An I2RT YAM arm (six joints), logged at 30 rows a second.
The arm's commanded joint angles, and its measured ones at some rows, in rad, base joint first. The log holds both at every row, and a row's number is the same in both.
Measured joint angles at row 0:
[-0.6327 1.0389 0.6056 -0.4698 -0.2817 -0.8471]
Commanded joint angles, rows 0 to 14:
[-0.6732 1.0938 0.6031 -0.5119 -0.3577 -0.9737]
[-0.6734 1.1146 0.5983 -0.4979 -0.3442 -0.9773]
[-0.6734 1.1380 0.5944 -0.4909 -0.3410 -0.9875]
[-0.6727 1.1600 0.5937 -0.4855 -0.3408 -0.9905]
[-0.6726 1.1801 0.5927 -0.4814 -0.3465 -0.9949]
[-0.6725 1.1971 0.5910 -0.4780 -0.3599 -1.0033]
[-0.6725 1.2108 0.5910 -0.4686 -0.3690 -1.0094]
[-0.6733 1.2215 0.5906 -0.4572 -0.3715 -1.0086]
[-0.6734 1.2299 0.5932 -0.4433 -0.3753 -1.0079]
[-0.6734 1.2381 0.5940 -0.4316 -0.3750 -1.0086]
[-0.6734 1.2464 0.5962 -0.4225 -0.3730 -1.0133]
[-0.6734 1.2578 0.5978 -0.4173 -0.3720 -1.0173]
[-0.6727 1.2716 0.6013 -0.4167 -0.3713 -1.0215]
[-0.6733 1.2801 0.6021 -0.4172 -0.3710 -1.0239]
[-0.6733 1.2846 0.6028 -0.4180 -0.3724 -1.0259]
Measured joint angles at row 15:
[-0.6693 1.2606 0.5907 -0.4614 -0.3454 -0.9939]
